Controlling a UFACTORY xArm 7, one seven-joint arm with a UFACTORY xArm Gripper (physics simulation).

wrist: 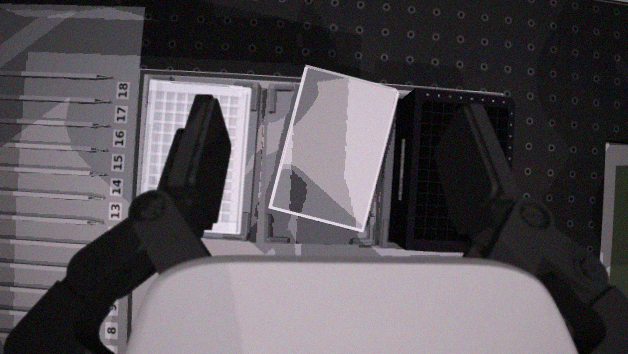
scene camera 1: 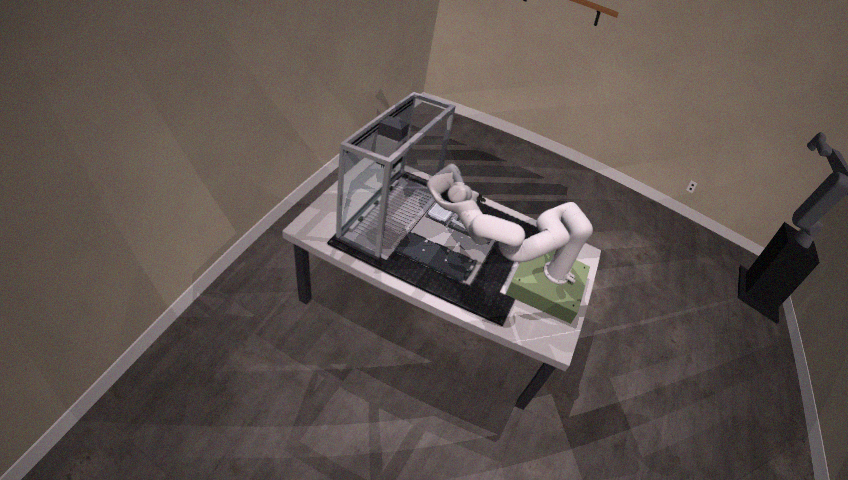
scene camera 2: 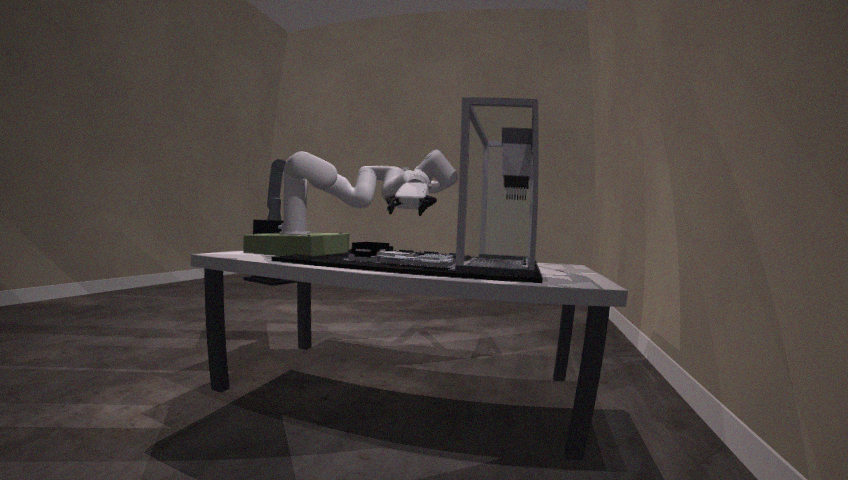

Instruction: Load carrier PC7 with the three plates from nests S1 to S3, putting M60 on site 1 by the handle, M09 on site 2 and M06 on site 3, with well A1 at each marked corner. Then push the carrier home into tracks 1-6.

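Frame: origin at the arm's base, x ahead, y left, z up, level; centimetres.
Seen in the pictures: gripper, fingertip midpoint: (wrist: 337, 123) (scene camera 2: 404, 211); arm's base, origin of the base link: (scene camera 1: 556, 273) (scene camera 2: 294, 234).
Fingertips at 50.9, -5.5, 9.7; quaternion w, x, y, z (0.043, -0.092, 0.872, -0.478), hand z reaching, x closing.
Offsets run from my fingertips to a thing's top centre, as dx, dy, dz. Level surfaces: height alone.
My gripper (scene camera 2: 405, 212) (wrist: 337, 123) is open and empty, well above the row of plates. A white gridded plate @(+10.2, +2.7, -13.3) (scene camera 1: 440, 212) (wrist: 165, 120) sits in the left nest in the wrist view. A pale flat rectangular plate or lid @(-1.3, -0.6, -12.7) (wrist: 325, 145) lies turned askew over the middle nest, one corner past the nest's upper edge. A black gridded plate @(-11.2, -0.8, -10.5) (scene camera 2: 371, 248) (wrist: 435, 200) stands in the right nest. The arm hides it in scene camera 1. A long dark panelled piece @(-4.1, +28.4, -12.9) (scene camera 1: 437, 258), which looks like the carrier, lies in front of the nests. I cannot read the plate labels.
The numbered track deck @(dz -15.9) (scene camera 1: 399, 211) (wrist: 65, 185) lies beside the nests under a framed enclosure (scene camera 1: 385, 208) (scene camera 2: 467, 184). A pipetting head (scene camera 1: 392, 127) (scene camera 2: 516, 154) hangs inside it. The arm stands on a green base (scene camera 1: 538, 294) (scene camera 2: 297, 244). A perforated black mat @(dz -15.9) (scene camera 1: 487, 303) (wrist: 450, 42) lies beneath.
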